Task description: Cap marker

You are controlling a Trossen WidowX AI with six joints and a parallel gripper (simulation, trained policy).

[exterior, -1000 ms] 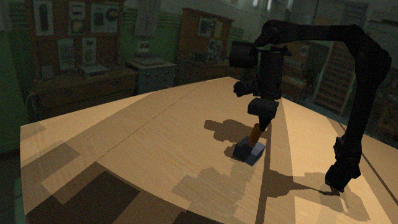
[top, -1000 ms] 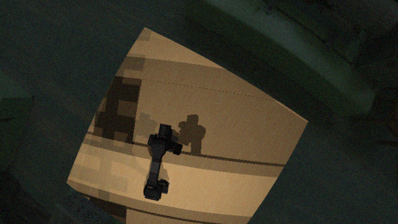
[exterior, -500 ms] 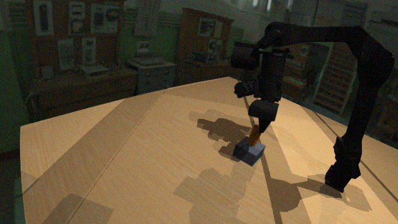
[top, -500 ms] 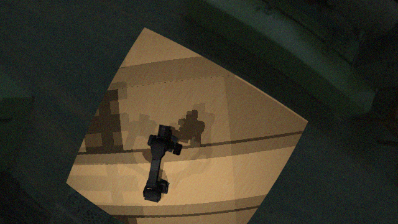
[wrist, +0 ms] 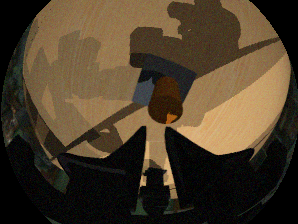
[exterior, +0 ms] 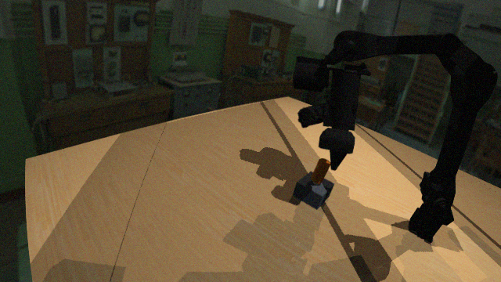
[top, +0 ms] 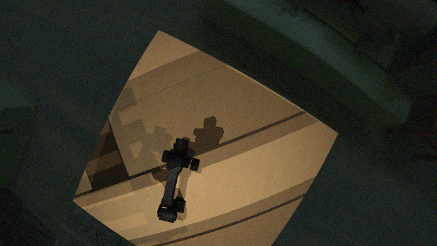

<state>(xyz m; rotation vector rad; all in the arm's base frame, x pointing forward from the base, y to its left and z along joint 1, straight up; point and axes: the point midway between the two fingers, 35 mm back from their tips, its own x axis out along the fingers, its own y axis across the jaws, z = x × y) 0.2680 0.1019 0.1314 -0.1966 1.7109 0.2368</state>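
Now: the orange cap 3 cm ahead of my gripper tip and 2 cm below it. Also, from my gripper tip: holder block (8 cm below, 3 cm ahead).
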